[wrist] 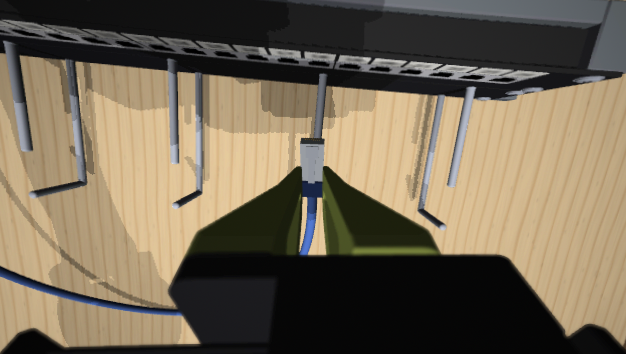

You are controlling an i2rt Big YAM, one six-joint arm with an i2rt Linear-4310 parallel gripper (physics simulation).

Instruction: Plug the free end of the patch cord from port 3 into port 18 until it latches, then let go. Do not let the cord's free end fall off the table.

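Places are measured from the arm's base along level axes (x ahead, y left, z up), in metres.
Where they show: gripper, fingertip midpoint: (312, 176).
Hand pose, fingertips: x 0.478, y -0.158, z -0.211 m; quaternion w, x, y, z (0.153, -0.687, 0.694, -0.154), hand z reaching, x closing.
Observation:
Each offset is from my fingertips to the top centre of the thing. "spot": to the spot under its first point. Level surfaces: height alone.
My gripper (312, 176) is shut on the patch cord's plug {dx +0.007, dy +0.000, dz +0.012 m} (312, 161), a clear-grey connector with a dark blue rear part. The plug points up the view toward the row of ports and is apart from them. The blue cord {spot: dx -0.029, dy +0.001, dz -0.010 m} (310, 220) runs back from the plug between the fingers, and a stretch of blue cord (90, 300) shows at the lower left. The patch panel (425, 45) crosses the top, with its row of ports {spot: dx +0.063, dy -0.005, dz -0.024 m} (319, 62) along the lower edge. The port numbers are too small to read, so I cannot tell which is port 18.
Several grey rods stick out below the panel: a straight rod {spot: dx +0.039, dy -0.006, dz -0.044 m} (320, 107) just beyond the plug, hooked rods (199, 135) (75, 125) and straight rods (173, 115) (19, 105) on the left, and a hooked rod {spot: dx +0.001, dy -0.103, dz -0.082 m} (431, 155) and straight rod (461, 140) on the right. The wooden table {dz -0.100 m} (550, 200) lies below.

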